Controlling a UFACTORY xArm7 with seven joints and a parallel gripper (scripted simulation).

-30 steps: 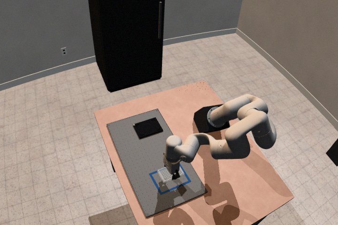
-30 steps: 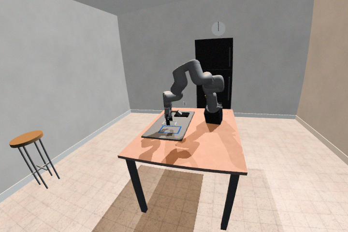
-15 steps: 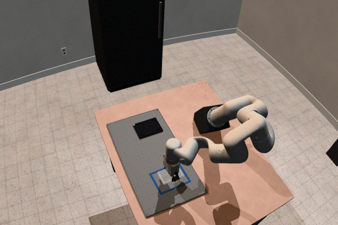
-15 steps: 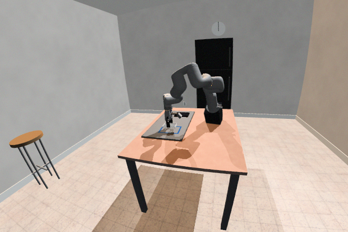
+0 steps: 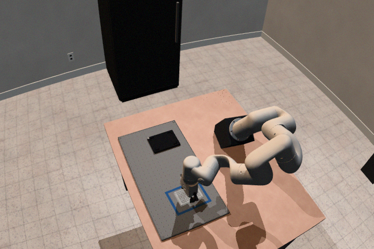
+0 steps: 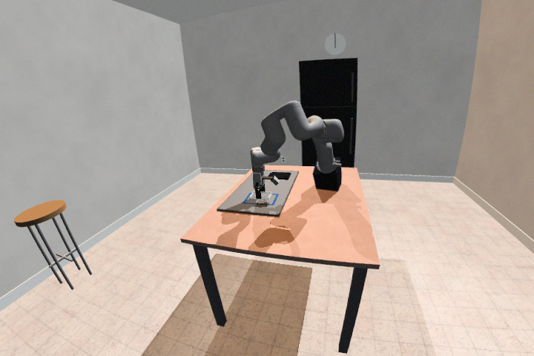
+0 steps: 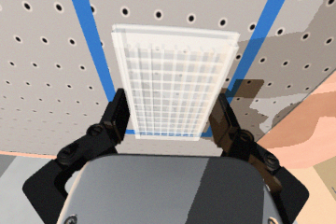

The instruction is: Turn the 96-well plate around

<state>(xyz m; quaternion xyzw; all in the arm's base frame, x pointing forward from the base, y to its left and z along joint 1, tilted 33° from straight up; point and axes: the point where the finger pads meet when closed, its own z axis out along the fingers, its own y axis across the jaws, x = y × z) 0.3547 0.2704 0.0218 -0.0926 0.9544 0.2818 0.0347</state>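
The 96-well plate lies 1 cm below my hand. From my hand the other things lie so: pale A1 mark: 12 cm ahead, 43 cm to the right, 2 cm below; then black plate nest N1: 4 cm ahead, 39 cm to the right, 3 cm below.
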